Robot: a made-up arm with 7 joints. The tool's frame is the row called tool.
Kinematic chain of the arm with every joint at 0, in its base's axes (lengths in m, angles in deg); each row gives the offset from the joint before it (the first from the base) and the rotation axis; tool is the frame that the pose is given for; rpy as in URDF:
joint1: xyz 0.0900 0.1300 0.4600 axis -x
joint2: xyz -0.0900 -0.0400 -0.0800 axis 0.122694 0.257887 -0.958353
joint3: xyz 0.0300 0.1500 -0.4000 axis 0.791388 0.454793 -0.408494
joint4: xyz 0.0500 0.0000 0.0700 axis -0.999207 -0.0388 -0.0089
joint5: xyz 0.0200 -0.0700 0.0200 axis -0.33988 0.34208 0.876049
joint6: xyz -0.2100 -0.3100 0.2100 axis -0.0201 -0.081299 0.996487
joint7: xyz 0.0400 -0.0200 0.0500 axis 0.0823 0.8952 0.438
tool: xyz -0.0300 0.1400 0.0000 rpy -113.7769 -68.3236 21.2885
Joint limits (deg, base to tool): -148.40..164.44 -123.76..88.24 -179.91..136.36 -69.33..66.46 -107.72..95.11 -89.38..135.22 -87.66..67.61
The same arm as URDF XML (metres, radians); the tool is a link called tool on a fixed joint. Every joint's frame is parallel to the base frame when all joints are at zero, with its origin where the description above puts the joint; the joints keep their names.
<robot name="arm">
  <joint name="joint1" type="revolute">
    <parent link="base"/>
    <child link="link1"/>
    <origin xyz="0.0900 0.1300 0.4600"/>
    <axis xyz="-1 0 0"/>
    <limit lower="-2.5901" upper="2.8700"/>
  </joint>
  <joint name="joint2" type="revolute">
    <parent link="link1"/>
    <child link="link2"/>
    <origin xyz="-0.0900 -0.0400 -0.0800"/>
    <axis xyz="0.122694 0.257887 -0.958353"/>
    <limit lower="-2.1600" upper="1.5401"/>
  </joint>
  <joint name="joint3" type="revolute">
    <parent link="link2"/>
    <child link="link3"/>
    <origin xyz="0.0300 0.1500 -0.4000"/>
    <axis xyz="0.791388 0.454793 -0.408494"/>
    <limit lower="-3.1400" upper="2.3799"/>
  </joint>
  <joint name="joint4" type="revolute">
    <parent link="link3"/>
    <child link="link4"/>
    <origin xyz="0.0500 0.0000 0.0700"/>
    <axis xyz="-0.999207 -0.0388 -0.0089"/>
    <limit lower="-1.2100" upper="1.1599"/>
  </joint>
  <joint name="joint5" type="revolute">
    <parent link="link4"/>
    <child link="link5"/>
    <origin xyz="0.0200 -0.0700 0.0200"/>
    <axis xyz="-0.33991 0.34211 0.876026"/>
    <limit lower="-1.8801" upper="1.6600"/>
  </joint>
  <joint name="joint6" type="revolute">
    <parent link="link5"/>
    <child link="link6"/>
    <origin xyz="-0.2100 -0.3100 0.2100"/>
    <axis xyz="-0.0201 -0.081299 0.996487"/>
    <limit lower="-1.5600" upper="2.3600"/>
  </joint>
  <joint name="joint7" type="revolute">
    <parent link="link6"/>
    <child link="link7"/>
    <origin xyz="0.0400 -0.0200 0.0500"/>
    <axis xyz="0.0823 0.8952 0.438"/>
    <limit lower="-1.5300" upper="1.1800"/>
  </joint>
  <joint name="tool_fixed" type="fixed">
    <parent link="link7"/>
    <child link="tool"/>
    <origin xyz="-0.0300 0.1400 0.0000" rpy="-1.9858 -1.1925 0.3716"/>
  </joint>
  <link name="base"/>
  <link name="link1"/>
  <link name="link2"/>
  <link name="link3"/>
  <link name="link4"/>
  <link name="link5"/>
  <link name="link6"/>
  <link name="link7"/>
  <link name="tool"/>
</robot>

